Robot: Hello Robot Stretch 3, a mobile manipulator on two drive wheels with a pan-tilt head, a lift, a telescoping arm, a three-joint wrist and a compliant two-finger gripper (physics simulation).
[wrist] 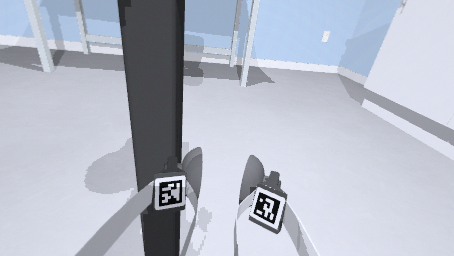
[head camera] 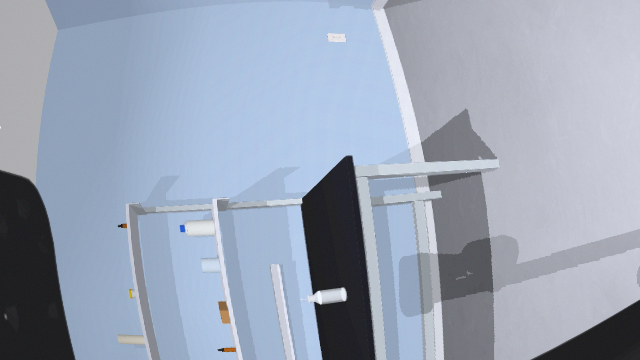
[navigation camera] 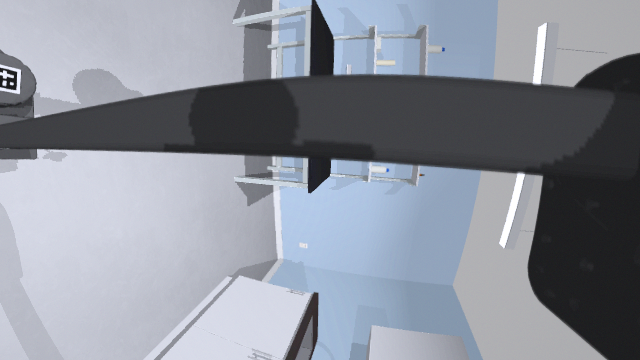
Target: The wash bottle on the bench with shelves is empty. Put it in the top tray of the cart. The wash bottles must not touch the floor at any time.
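Places are measured from the robot's base along level axes (x right, y ahead, z up), in millimetres.
Where they show: gripper, fingertip midpoint: (wrist: 223,168).
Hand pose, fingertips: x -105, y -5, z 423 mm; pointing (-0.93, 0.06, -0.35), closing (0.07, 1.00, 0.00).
After its pixels a point has its place.
The head and navigation views are turned on their side. A white wash bottle (head camera: 331,296) {x -1783, y -299, z 823 mm} with a thin spout stands on the black top of the bench (head camera: 332,220) {x -1896, y -3, z 762 mm} (navigation camera: 320,172) {x -1942, y 55, z 762 mm}, which has shelves above it. My gripper (wrist: 223,168) {x -105, y -5, z 423 mm} is open in the wrist view, with a gap between its two fingertips and floor behind it. It is far from the bottle, with the bench legs at the back of that view. The cart does not show in these views.
Shelves (head camera: 220,250) above the bench hold bottles, a beaker and a box. My dark mast (wrist: 155,100) {x -116, y -64, z 473 mm} crosses the wrist view. A white base cabinet (navigation camera: 250,310) {x -1224, y 1089, z 465 mm} stands beyond the bench in the navigation view. A wall cabinet (navigation camera: 415,345) {x -1478, y 1315, z 1728 mm} hangs on the adjoining wall.
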